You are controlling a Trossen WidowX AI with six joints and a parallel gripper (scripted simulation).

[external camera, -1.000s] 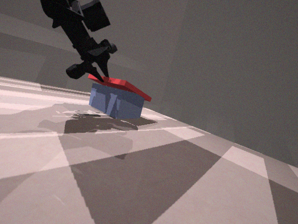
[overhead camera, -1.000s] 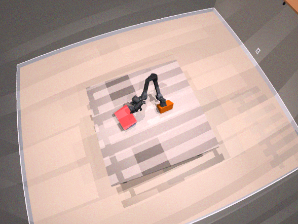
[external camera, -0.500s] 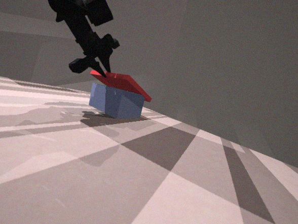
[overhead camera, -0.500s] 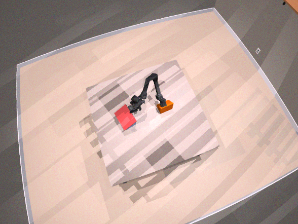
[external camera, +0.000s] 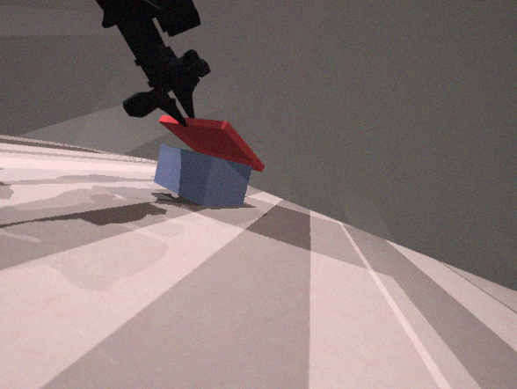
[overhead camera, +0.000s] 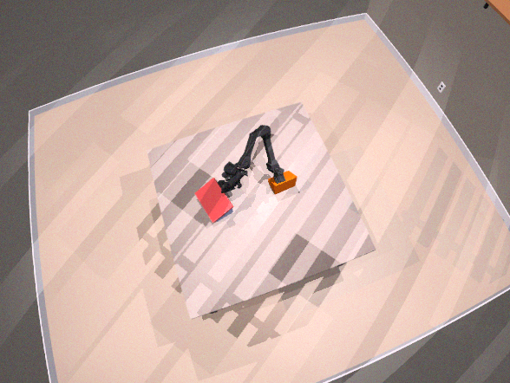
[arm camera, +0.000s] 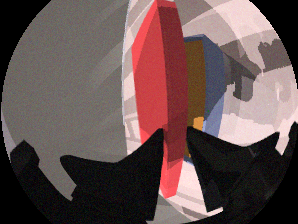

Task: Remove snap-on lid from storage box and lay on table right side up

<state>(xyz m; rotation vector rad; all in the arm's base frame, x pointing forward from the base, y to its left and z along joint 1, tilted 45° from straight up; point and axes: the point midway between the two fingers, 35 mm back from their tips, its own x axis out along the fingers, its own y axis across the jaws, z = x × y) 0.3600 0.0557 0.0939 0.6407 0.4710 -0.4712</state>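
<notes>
Now: gripper tip 70 mm short of the flat red lid, 30 mm above it and 20 mm to the right of it. Also, from my gripper tip: blue storage box (110 mm below, 60 mm ahead, 10 mm to the left).
</notes>
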